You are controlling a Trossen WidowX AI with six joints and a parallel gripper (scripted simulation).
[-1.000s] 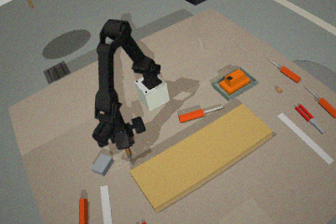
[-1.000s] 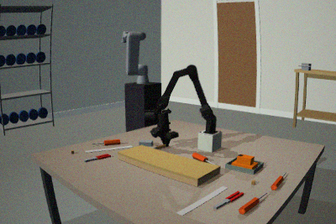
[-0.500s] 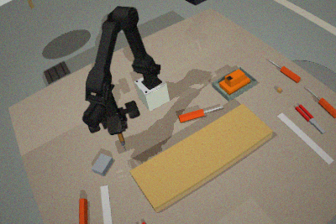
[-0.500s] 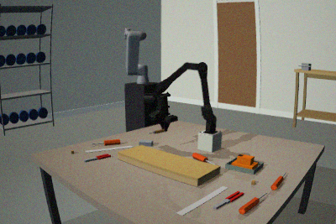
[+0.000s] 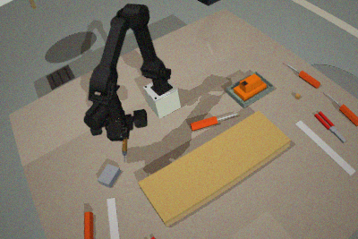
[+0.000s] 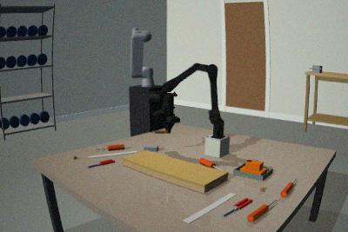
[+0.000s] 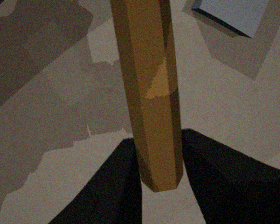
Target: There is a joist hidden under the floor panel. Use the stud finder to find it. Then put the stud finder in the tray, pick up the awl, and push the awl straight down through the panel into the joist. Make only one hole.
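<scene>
Right now my gripper tip is 5 cm short of the awl, 3 cm to the left of it and 1 cm below it. The rest, counted from my gripper tip: orange stud finder 53 cm to the left, 7 cm below, 4 cm ahead; then grey-green tray 55 cm to the left, 11 cm below, 4 cm ahead; then grey block 11 cm to the right, 11 cm below, 1 cm ahead.
</scene>
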